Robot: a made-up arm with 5 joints.
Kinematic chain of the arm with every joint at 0, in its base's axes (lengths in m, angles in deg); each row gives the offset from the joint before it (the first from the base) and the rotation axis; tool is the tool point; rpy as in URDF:
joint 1: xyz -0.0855 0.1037 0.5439 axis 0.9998 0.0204 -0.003
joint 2: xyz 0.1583 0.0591 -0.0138 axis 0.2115 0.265 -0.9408
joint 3: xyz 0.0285 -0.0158 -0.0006 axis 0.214 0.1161 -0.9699
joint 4: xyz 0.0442 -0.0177 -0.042 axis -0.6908 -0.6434 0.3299
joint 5: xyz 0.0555 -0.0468 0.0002 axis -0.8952 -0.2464 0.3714
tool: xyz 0.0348 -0.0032 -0.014 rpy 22.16 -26.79 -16
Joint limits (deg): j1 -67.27..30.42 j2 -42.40..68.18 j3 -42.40..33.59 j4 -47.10..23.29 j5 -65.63..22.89
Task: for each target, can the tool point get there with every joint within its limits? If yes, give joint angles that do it. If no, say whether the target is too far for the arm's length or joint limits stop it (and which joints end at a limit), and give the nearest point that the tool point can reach.
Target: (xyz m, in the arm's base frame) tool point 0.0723 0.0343 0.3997
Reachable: yes | joints 9.57 45.59 19.33 -6.17 -4.95
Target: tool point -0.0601 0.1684 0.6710
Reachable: no: joint limits stop it (at a limit: joint 1, joint 2, joint 3, joint 4, joint 5) | nearest point -0.0021 -0.0135 0.5842 | short by 0.210 m
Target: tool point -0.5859 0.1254 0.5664
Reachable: no: too far | nearest point -0.0221 0.1298 0.4007 | short by 0.588 m
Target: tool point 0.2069 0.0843 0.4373
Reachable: yes | joints 7.32 35.15 -32.24 -1.94 -57.61
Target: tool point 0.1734 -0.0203 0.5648
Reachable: yes | joints -58.81 26.90 2.31 -0.53 0.66
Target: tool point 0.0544 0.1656 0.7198
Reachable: no: joint limits stop it (at a limit: joint 1, joint 2, joint 3, joint 4, joint 5) | nearest point 0.1779 0.2742 0.6377 | short by 0.184 m
